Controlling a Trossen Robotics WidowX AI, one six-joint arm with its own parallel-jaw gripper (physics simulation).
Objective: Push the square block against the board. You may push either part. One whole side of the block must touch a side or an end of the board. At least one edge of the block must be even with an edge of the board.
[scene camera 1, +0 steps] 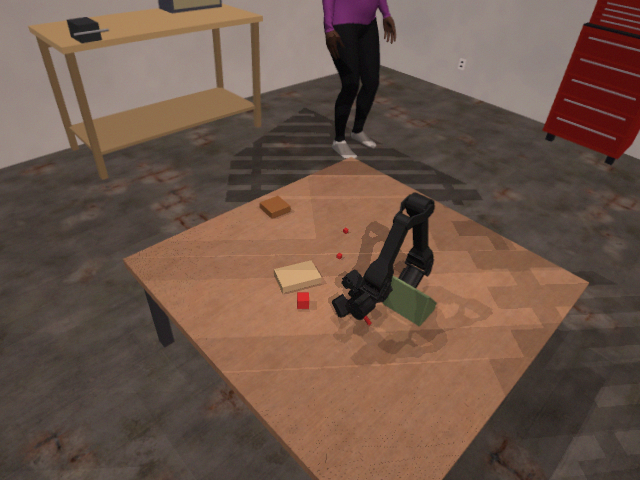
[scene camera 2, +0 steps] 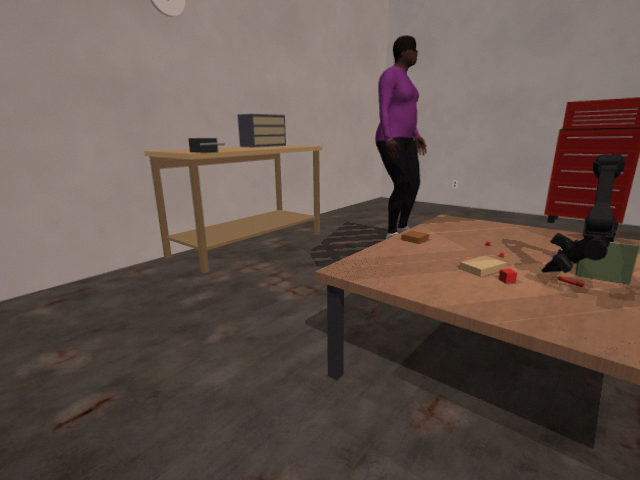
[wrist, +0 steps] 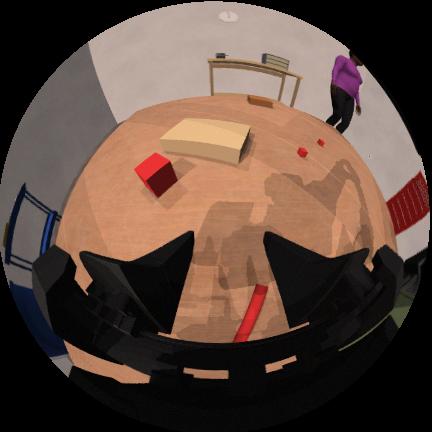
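Pixels of known places: gripper, between the fingertips: (scene camera 2: 543, 269) (wrist: 229, 236); arm's base, origin of its link: (scene camera 1: 407, 284).
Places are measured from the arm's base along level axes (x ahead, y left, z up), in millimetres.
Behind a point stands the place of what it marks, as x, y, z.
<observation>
A tan rectangular board (scene camera 1: 298, 275) {346, 176, -52} (scene camera 2: 481, 265) {356, 212, -52} (wrist: 205, 137) {318, 174, -52} lies flat on the table (scene camera 1: 248, 330) {319, 458, -82} (scene camera 2: 413, 279) {558, 415, -82} (wrist: 105, 200) {251, 374, -82}. A red square block (scene camera 1: 302, 300) {249, 268, -42} (scene camera 2: 507, 275) {258, 278, -50} (wrist: 156, 174) {241, 242, -47} stands beside one long side of the board, near one end. A narrow gap separates them, and the block looks turned relative to the board in the wrist view. My gripper (scene camera 1: 339, 295) {152, 169, -40} (scene camera 2: 550, 255) (wrist: 229, 236) {152, 169, -40} is open and empty, low over the table. It is to the right of both in the scene views, touching neither.
A red rod (scene camera 1: 367, 320) {42, 172, -69} (scene camera 2: 571, 281) {65, 163, -72} (wrist: 252, 312) {75, 154, -68} lies by the gripper. A green slanted block (scene camera 1: 410, 304) {-52, 66, -9} (scene camera 2: 610, 263) {-41, 65, -14} stands near the arm base. Two tiny red cubes lie behind the board. A flat brown block (scene camera 1: 275, 206) {707, -87, -52} (scene camera 2: 415, 236) {707, -59, -52} (wrist: 260, 101) {674, -84, -62} is near the far edge.
</observation>
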